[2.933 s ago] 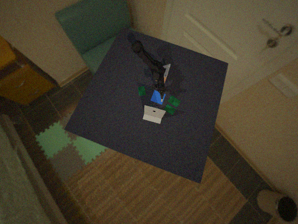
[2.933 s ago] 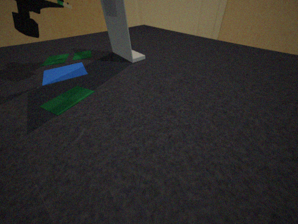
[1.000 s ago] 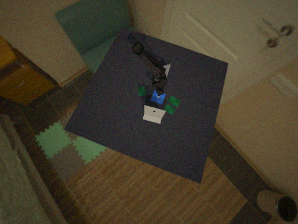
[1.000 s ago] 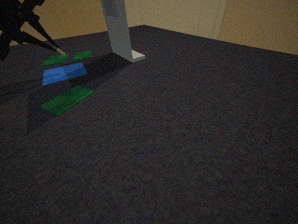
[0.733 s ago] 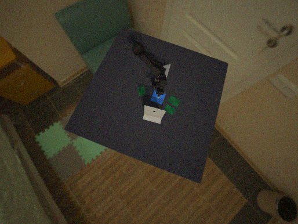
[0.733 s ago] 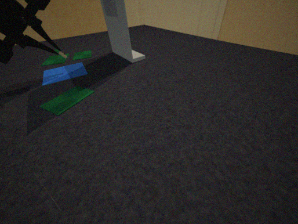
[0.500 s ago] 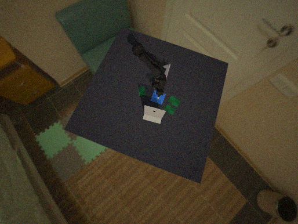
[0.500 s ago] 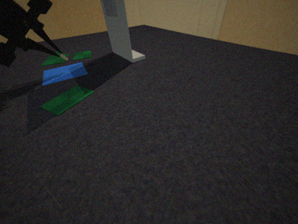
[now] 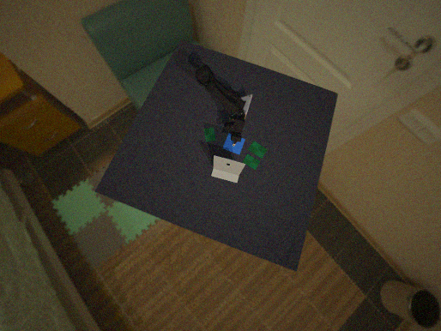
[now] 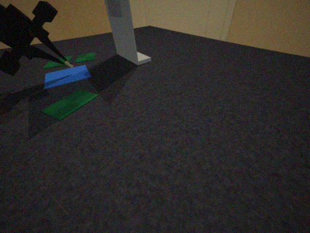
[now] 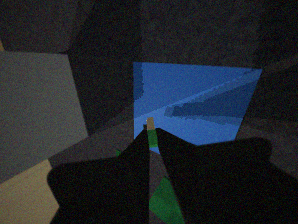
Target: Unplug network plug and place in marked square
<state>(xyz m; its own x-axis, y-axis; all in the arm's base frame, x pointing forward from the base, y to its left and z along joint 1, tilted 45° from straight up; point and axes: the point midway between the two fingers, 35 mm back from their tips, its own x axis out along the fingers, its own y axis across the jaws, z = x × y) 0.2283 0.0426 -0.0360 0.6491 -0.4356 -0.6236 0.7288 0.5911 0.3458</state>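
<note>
Now: gripper tip 10 mm past the blue marked square and 40 mm above it. Round my gripper tip: white upright panel 200 mm ahead, 20 mm to the left, 80 mm above.
</note>
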